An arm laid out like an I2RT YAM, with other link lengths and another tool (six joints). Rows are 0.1 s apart.
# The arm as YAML. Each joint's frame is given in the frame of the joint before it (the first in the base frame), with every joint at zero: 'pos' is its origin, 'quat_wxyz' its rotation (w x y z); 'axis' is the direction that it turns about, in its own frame. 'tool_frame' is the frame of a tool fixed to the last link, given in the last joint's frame.
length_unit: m
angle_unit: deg
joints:
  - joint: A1
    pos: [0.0, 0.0, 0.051]
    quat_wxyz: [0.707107, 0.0, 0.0, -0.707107]
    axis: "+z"
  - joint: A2
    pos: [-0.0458, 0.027, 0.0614]
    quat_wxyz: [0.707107, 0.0, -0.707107, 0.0]
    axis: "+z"
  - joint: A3
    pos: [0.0, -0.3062, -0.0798]
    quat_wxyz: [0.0, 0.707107, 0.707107, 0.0]
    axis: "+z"
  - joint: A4
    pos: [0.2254, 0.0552, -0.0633]
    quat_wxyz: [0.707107, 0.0, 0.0, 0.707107]
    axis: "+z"
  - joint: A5
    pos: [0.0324, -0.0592, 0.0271]
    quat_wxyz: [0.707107, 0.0, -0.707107, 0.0]
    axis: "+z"
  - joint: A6
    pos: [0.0, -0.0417, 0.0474]
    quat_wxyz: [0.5, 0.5, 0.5, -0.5]
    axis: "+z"
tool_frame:
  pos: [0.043, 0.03, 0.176]
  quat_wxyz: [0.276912, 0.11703, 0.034, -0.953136]
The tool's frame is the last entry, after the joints.
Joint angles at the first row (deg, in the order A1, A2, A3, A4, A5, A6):
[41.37, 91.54, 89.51, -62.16, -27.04, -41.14]
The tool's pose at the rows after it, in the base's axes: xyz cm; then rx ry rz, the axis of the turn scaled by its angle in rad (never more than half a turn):
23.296 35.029 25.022 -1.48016 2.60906 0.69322
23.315 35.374 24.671 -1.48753 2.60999 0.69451
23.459 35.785 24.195 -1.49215 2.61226 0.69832
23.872 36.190 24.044 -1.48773 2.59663 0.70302
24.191 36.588 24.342 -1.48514 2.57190 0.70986
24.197 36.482 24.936 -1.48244 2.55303 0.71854
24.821 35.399 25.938 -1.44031 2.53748 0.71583
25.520 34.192 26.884 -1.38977 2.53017 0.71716
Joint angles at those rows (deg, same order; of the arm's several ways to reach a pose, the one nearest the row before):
[41.48, 92.49, 89.38, -62.13, -27.58, -41.23]
[41.83, 93.07, 89.23, -61.55, -27.59, -41.13]
[42.10, 93.86, 88.95, -60.63, -27.69, -40.97]
[42.10, 94.22, 88.38, -58.79, -27.77, -40.88]
[42.13, 94.31, 88.34, -57.36, -27.95, -40.88]
[41.80, 93.64, 88.35, -57.18, -28.37, -41.16]
[40.08, 91.74, 87.77, -56.95, -28.43, -41.40]
[38.05, 89.96, 87.30, -56.92, -28.69, -41.41]

